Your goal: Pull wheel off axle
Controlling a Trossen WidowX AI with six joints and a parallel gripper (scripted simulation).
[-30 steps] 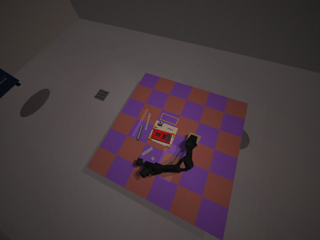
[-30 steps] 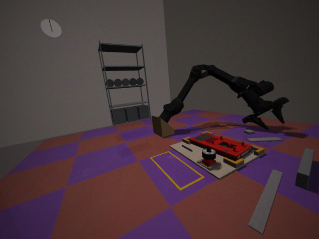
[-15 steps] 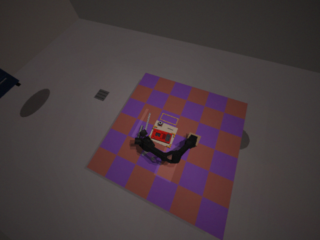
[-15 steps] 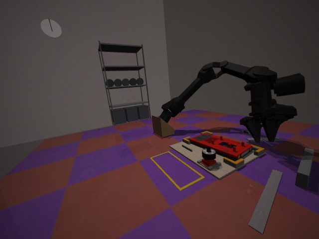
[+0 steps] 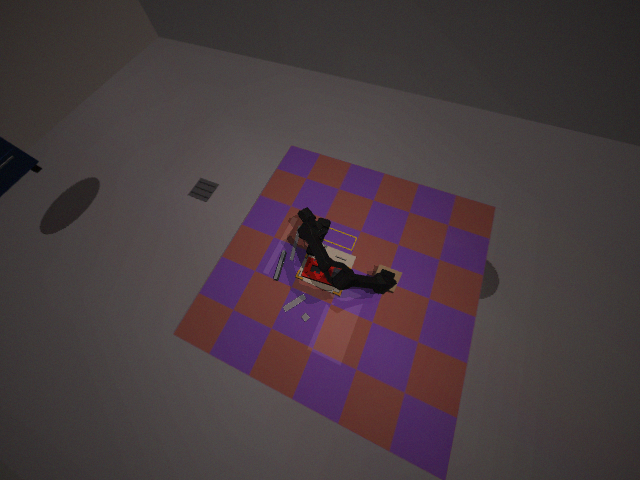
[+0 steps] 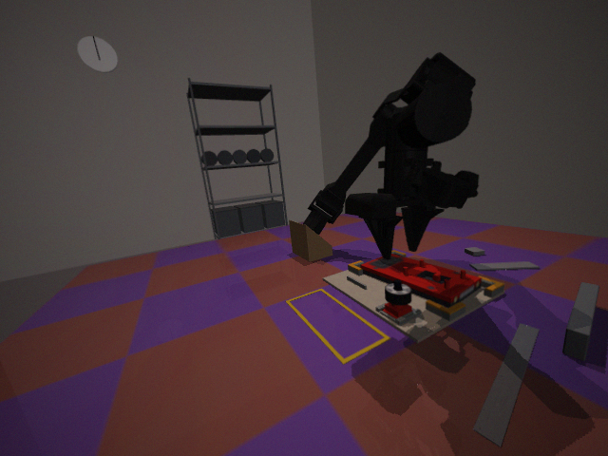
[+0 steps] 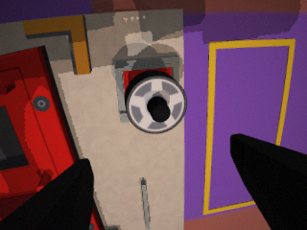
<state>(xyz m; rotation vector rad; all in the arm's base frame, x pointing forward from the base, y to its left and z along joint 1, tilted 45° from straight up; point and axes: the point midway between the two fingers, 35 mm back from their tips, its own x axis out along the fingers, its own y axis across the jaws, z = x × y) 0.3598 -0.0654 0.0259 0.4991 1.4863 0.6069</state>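
Right now my gripper tip is 1 cm to the left of the wheel and 6 cm above it. Also, from my gripper tip: axle: 1 cm to the right, 7 cm below.
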